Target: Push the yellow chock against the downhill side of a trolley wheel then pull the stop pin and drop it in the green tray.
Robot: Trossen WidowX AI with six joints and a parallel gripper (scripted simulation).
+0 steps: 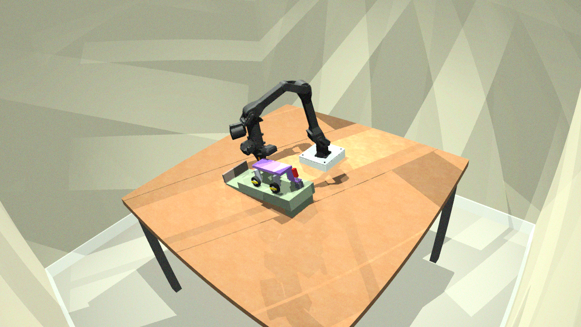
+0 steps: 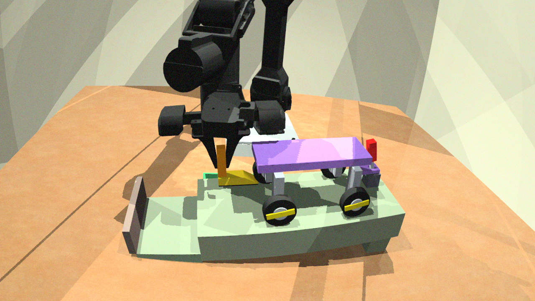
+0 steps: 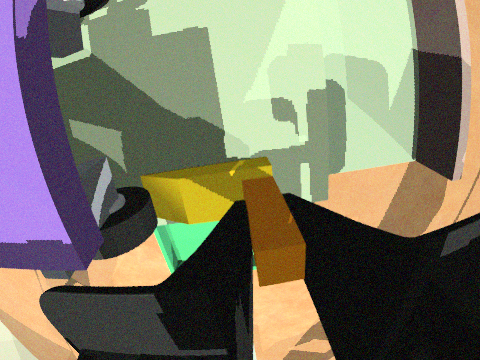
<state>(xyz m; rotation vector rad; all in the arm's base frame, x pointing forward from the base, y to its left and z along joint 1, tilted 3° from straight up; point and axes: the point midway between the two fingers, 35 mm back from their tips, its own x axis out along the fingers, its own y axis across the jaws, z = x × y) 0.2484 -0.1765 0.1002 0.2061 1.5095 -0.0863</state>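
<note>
The yellow chock is 20 mm to the left of my gripper tip and 10 mm below it. Also, from my gripper tip: green tray (60 mm behind, 50 mm to the left, 100 mm below); purple trolley (80 mm ahead, 120 mm to the left, 20 mm above); pale green ramp (80 mm ahead, 110 mm to the left, 40 mm below).
</note>
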